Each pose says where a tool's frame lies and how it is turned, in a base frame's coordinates. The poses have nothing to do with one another.
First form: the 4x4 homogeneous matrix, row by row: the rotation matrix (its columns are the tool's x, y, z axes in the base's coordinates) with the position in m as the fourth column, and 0 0 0 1 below. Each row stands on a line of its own.
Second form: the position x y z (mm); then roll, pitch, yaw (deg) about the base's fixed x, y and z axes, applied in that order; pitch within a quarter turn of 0, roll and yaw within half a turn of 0. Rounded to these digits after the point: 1 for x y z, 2 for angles.
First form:
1:
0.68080 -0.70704 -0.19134 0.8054
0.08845 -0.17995 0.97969 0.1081
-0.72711 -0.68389 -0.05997 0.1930
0 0 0 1
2:
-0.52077 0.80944 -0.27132 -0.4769
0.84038 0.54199 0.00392 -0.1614
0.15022 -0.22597 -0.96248 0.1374
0 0 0 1
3:
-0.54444 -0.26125 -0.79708 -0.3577
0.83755 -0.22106 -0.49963 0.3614
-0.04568 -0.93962 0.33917 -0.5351
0 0 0 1
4:
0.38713 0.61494 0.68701 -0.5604
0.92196 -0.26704 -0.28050 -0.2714
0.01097 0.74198 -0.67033 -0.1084
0 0 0 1
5:
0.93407 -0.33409 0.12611 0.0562
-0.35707 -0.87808 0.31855 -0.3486
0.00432 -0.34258 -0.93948 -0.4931
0 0 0 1
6:
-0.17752 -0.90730 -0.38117 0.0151
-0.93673 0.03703 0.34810 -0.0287
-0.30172 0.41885 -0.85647 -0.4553
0 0 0 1
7:
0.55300 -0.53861 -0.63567 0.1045
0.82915 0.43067 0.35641 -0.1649
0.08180 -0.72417 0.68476 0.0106
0 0 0 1
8:
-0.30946 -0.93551 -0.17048 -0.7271
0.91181 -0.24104 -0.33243 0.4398
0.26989 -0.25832 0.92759 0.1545
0 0 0 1
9:
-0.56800 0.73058 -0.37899 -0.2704
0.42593 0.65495 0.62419 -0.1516
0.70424 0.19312 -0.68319 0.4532
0 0 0 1
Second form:
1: 805.4 108.1 193.0 -95.01 46.64 7.40
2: -476.9 -161.4 137.4 -166.79 -8.64 121.79
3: -357.7 361.4 -535.1 -70.15 2.62 123.03
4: -560.4 -271.4 -108.4 132.10 -0.63 67.22
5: 56.2 -348.6 -493.1 -159.97 -0.25 -20.92
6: 15.1 -28.7 -455.3 153.94 17.56 -100.73
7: 104.5 -164.9 10.6 -46.60 -4.69 56.30
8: -727.1 439.8 154.5 -15.56 -15.66 108.75
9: -270.4 -151.6 453.2 164.22 -44.77 143.13
